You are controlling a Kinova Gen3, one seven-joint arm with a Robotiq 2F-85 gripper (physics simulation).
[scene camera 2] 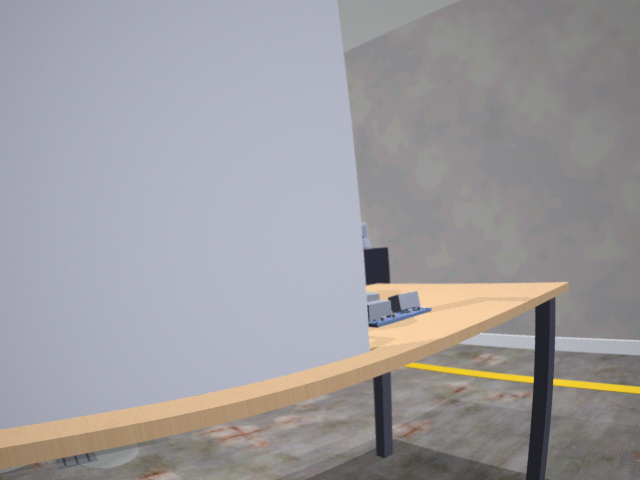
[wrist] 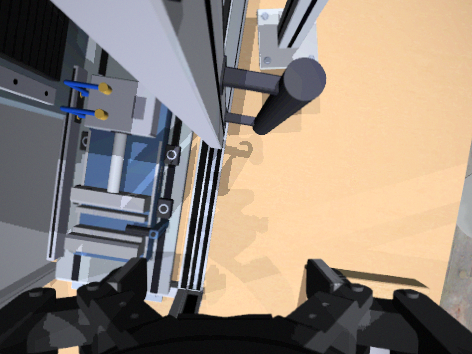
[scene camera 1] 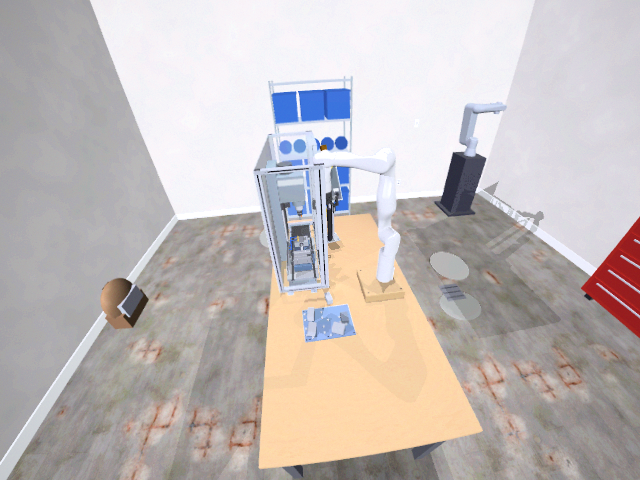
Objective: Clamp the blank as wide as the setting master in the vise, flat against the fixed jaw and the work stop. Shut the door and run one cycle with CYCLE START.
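Frame: origin at the arm's base, x ahead, y left, z up, level; centimetres.
Seen in the pictures: gripper, fingertip midpoint: (wrist: pixel 227 276); arm's base at its link origin: (scene camera 1: pixel 383 276).
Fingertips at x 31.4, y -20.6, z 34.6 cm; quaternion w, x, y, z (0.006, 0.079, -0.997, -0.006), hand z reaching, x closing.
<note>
Offsets run from my fingertips to a thing's top centre. "*": to the spot under its first point.
My gripper (wrist: pixel 227 276) (scene camera 1: pixel 334 200) is open and empty, high above the machine's side rail. The vise's grey jaws @(dz -24.0, dx +16.2, dy -2.3 cm) (wrist: pixel 110 201) @(dz -24.0, dx +16.1, dy +8.4 cm) (wrist: pixel 104 245) lie inside the enclosure, at the left in the wrist view. Blue surface shows between them. A dark arm with a blue clamp @(* dz -23.8, dx +9.2, dy +5.1 cm) (wrist: pixel 153 233), perhaps the work stop, reaches over the gap. The door's black handle @(* dz -3.7, dx -2.4, dy -11.2 cm) (wrist: pixel 292 92) stands ahead of the fingers, and a stretch of door track (wrist: pixel 201 215) lies bare. Several grey blocks sit on a blue tray (scene camera 1: pixel 326 336). Which matches the setting master cannot be told. CYCLE START is not legible.
The framed enclosure (scene camera 1: pixel 262 222) stands at the table's left edge. A post's base plate @(* dz -38.8, dx -3.0, dy -26.4 cm) (wrist: pixel 267 56) is beyond the handle. A small grey piece @(dz -36.1, dx +3.0, dy +29.4 cm) (scene camera 1: pixel 329 298) lies between enclosure and tray. My arm's wooden base (scene camera 1: pixel 368 294) is to the right. In scene camera 2, a grey panel (scene camera 2: pixel 175 196) hides the machine's inside.
</note>
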